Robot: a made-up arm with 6 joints. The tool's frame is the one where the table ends.
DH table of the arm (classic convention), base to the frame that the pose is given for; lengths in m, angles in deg. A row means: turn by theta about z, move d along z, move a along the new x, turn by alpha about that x. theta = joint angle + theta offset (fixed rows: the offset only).
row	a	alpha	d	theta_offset
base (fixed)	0	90	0.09	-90
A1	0.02	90	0.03	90
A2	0.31	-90	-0.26	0
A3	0.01	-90	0.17	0
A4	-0.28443	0	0	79.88
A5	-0.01	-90	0.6	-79.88
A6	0.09	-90	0.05	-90
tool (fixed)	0	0	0.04	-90
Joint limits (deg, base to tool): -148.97..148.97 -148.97..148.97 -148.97..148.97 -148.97..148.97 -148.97..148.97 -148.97..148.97
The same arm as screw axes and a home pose.
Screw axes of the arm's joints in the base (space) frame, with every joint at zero. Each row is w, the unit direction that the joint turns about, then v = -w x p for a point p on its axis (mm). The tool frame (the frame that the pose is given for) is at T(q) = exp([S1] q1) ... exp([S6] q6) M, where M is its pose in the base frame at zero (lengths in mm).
S1 = (-1, 0, 0, 0, -90, 0)
S2 = (0, -1, 0, 110, 0, 30)
S3 = (-1, 0, 0, 0, -420, 260)
S4 = (0, 1, 0, -430, 0, -200)
S5 = (0, 1, 0, -380, 0, -480)
S6 = (1, 0, 0, 0, 370, -860)
M =
1 0 0 -430
0 1 0 950
0 0 1 410
0 0 0 1
Joint limits (rad, base to tool): -2.6..2.6 -2.6..2.6 -2.6..2.6 -2.6..2.6 -2.6..2.6 -2.6..2.6

